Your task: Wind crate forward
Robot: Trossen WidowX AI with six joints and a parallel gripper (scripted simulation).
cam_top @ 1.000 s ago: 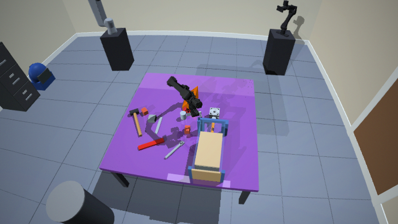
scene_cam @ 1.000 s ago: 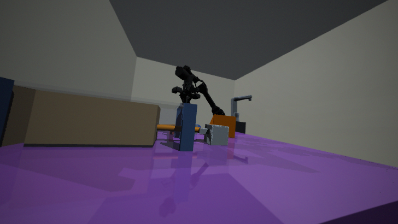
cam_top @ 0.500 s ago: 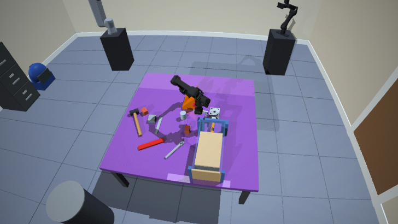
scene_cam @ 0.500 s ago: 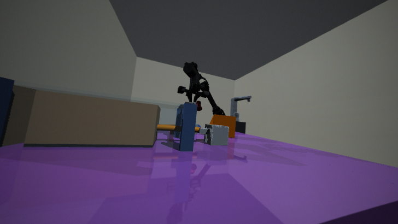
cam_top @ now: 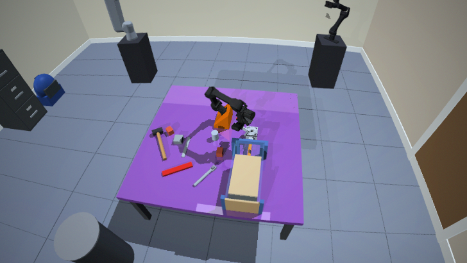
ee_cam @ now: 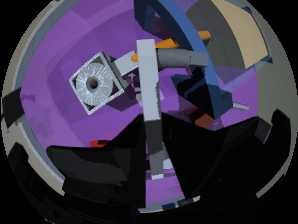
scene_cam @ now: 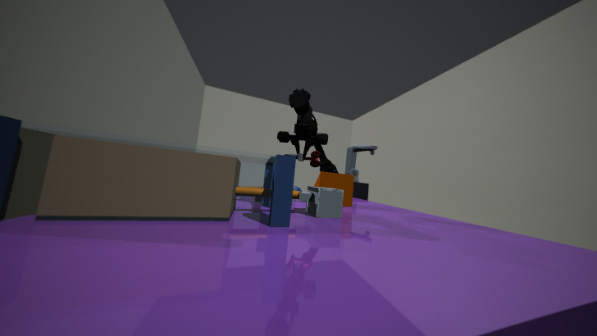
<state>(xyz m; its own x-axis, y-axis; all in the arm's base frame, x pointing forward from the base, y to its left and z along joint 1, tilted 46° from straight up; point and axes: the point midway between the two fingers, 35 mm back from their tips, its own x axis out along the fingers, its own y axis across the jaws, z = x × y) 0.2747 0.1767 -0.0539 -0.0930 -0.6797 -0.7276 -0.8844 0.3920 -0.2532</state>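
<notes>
Now: gripper tip 6 cm past the red knob, 3 cm to the left of it and 2 cm below it. From my gripper tip the other things lie so: grey bar: 44 cm to the right, 18 cm below, 5 cm ahead; then grey winch: 15 cm below, 8 cm behind, 7 cm to the left; then winch handle: 1 cm to the right, 1 cm behind, 1 cm above.
</notes>
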